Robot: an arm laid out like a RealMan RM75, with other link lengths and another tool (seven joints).
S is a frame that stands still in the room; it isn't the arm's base.
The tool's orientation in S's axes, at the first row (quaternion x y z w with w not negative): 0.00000 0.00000 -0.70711 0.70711
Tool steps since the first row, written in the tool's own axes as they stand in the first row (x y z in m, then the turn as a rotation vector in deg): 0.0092 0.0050 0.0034 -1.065 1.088 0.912; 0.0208 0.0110 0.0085 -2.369 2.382 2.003; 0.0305 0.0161 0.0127 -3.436 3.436 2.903; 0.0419 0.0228 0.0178 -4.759 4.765 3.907
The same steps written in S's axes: 0.0050 -0.0092 0.0034 1.088 1.065 0.912; 0.0110 -0.0208 0.0085 2.382 2.369 2.003; 0.0161 -0.0305 0.0127 3.436 3.436 2.903; 0.0228 -0.0419 0.0178 4.765 4.759 3.907
